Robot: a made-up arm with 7 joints.
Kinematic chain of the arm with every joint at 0, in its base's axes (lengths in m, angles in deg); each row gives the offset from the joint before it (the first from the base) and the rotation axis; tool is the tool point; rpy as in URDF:
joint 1: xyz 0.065 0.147 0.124 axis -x
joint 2: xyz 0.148 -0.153 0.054 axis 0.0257 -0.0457 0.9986
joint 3: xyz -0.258 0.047 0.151 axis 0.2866 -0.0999 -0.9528
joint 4: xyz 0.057 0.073 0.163 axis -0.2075 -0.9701 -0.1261
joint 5: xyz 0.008 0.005 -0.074 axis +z
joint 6: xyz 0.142 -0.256 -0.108 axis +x
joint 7: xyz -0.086 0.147 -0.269 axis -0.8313 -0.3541 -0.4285
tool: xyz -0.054 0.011 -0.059 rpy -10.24 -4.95 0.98
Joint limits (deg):
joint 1: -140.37..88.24
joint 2: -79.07..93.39
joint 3: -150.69..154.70
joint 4: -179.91..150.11
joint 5: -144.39..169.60
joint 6: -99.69..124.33
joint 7: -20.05..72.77
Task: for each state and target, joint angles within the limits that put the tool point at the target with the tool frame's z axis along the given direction. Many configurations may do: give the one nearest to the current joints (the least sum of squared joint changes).
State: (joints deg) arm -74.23 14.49 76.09 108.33 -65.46 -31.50 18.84
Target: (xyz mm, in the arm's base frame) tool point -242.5 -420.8 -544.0 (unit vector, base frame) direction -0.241 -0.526 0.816
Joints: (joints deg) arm -65.95 7.89 103.38 134.60 -111.52 -39.44 43.73
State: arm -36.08 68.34 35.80 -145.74 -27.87 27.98 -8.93
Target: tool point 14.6 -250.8 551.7 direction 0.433 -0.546 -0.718
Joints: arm -11.78 64.71 45.96 -151.33 -21.79 73.59 -13.47
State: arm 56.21 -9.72 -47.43 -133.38 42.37 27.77 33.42
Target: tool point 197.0 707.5 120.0 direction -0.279 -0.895 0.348
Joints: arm 62.05 -50.60 -44.31 -146.39 15.99 70.45 2.97
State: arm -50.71 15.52 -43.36 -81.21 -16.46 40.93 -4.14
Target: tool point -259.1 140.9 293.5 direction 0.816 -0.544 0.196
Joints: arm -30.49 -20.09 -39.26 -48.30 1.08 35.57 -12.35
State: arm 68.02 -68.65 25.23 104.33 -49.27 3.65 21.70
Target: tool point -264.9 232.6 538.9 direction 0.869 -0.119 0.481
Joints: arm 45.79 -79.07 31.47 95.80 -21.52 -17.62 55.30
